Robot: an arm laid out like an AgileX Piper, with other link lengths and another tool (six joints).
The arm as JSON. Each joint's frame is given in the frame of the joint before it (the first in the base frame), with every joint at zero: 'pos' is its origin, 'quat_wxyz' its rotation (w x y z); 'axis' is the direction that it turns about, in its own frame. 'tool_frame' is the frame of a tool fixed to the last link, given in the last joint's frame.
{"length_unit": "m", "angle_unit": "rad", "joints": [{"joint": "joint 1", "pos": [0.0, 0.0, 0.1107], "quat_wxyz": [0.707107, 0.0, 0.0, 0.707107], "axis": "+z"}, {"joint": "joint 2", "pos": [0.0, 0.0, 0.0], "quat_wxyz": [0.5, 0.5, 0.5, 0.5], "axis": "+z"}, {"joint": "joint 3", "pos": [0.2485, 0.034, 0.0], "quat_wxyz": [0.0, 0.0, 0.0, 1.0], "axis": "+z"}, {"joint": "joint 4", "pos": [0.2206, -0.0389, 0.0], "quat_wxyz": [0.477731, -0.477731, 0.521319, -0.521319], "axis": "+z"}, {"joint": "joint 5", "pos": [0.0, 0.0, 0.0], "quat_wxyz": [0.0, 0.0, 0.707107, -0.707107], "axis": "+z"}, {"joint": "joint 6", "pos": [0.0, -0.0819, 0.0], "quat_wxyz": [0.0, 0.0, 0.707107, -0.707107], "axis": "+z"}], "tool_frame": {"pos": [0.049, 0.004, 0.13], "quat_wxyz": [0.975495, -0.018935, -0.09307, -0.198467]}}
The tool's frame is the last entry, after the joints.
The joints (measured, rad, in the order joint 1, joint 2, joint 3, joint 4, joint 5, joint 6), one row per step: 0.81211 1.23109 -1.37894 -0.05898 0.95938 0.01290; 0.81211 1.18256 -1.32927 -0.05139 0.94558 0.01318; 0.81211 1.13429 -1.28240 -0.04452 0.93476 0.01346; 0.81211 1.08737 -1.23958 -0.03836 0.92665 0.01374; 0.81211 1.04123 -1.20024 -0.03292 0.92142 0.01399; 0.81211 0.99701 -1.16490 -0.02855 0.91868 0.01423; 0.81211 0.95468 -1.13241 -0.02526 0.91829 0.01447; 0.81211 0.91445 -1.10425 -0.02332 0.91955 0.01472; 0.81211 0.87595 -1.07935 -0.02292 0.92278 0.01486; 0.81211 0.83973 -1.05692 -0.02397 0.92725 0.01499; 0.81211 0.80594 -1.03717 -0.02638 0.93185 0.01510; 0.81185 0.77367 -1.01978 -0.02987 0.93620 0.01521; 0.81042 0.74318 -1.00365 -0.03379 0.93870 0.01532; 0.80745 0.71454 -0.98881 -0.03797 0.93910 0.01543; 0.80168 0.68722 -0.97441 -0.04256 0.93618 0.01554; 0.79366 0.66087 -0.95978 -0.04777 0.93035 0.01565; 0.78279 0.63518 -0.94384 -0.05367 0.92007 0.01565; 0.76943 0.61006 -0.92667 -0.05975 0.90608 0.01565; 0.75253 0.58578 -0.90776 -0.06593 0.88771 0.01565
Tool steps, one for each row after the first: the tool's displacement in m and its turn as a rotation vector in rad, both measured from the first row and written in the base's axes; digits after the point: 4 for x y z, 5 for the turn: -0.0081 -0.0068 -0.0007 0.01428 -0.00332 0.00232; -0.0161 -0.0137 -0.0014 0.02781 -0.00681 0.00424; -0.0238 -0.0205 -0.0020 0.04088 -0.01078 0.00585; -0.0313 -0.0273 -0.0024 0.05335 -0.01512 0.00720; -0.0384 -0.0339 -0.0028 0.06480 -0.01994 0.00826; -0.0452 -0.0404 -0.0034 0.07453 -0.02456 0.00902; -0.0514 -0.0466 -0.0036 0.08379 -0.03052 0.00947; -0.0573 -0.0528 -0.0036 0.09164 -0.03732 0.00959; -0.0627 -0.0587 -0.0039 0.09777 -0.04441 0.00931; -0.0675 -0.0643 -0.0039 0.10307 -0.05254 0.00868; -0.0718 -0.0697 -0.0036 0.10845 -0.06220 0.00747; -0.0756 -0.0750 -0.0030 0.11446 -0.07313 0.00499; -0.0786 -0.0801 -0.0021 0.12133 -0.08542 0.00094; -0.0808 -0.0853 -0.0008 0.12950 -0.09989 -0.00593; -0.0824 -0.0906 0.0007 0.13824 -0.11621 -0.01512; -0.0832 -0.0960 0.0022 0.14786 -0.13511 -0.02707; -0.0835 -0.1015 0.0039 0.15827 -0.15584 -0.04132; -0.0831 -0.1071 0.0055 0.16921 -0.17842 -0.05879
